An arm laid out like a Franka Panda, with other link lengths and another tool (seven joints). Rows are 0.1 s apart.
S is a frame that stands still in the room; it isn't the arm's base.
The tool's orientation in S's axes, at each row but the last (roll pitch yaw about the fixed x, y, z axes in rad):
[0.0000, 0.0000, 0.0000]
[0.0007, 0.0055, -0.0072]
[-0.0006, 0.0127, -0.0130]
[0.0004, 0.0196, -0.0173]
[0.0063, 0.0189, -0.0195]
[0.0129, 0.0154, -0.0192]
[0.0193, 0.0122, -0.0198]
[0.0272, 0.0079, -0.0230]
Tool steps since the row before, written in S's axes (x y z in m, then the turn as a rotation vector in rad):
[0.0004, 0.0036, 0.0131, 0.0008, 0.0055, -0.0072]
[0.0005, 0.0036, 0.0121, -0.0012, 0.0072, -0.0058]
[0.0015, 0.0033, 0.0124, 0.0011, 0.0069, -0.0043]
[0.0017, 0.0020, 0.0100, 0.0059, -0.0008, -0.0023]
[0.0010, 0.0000, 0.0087, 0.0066, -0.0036, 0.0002]
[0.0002, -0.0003, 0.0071, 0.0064, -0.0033, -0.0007]
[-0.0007, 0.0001, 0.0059, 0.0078, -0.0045, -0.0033]
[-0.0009, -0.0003, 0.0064, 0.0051, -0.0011, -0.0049]
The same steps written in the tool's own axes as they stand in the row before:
[0.0004, 0.0036, 0.0131, 0.0008, 0.0055, -0.0072]
[0.0004, 0.0036, 0.0121, -0.0012, 0.0072, -0.0058]
[0.0013, 0.0033, 0.0124, 0.0011, 0.0069, -0.0043]
[0.0015, 0.0020, 0.0100, 0.0060, -0.0007, -0.0022]
[0.0008, 0.0001, 0.0087, 0.0067, -0.0035, 0.0003]
[0.0001, -0.0002, 0.0071, 0.0065, -0.0032, -0.0006]
[-0.0008, 0.0002, 0.0059, 0.0079, -0.0044, -0.0031]
[-0.0009, -0.0001, 0.0064, 0.0052, -0.0011, -0.0048]

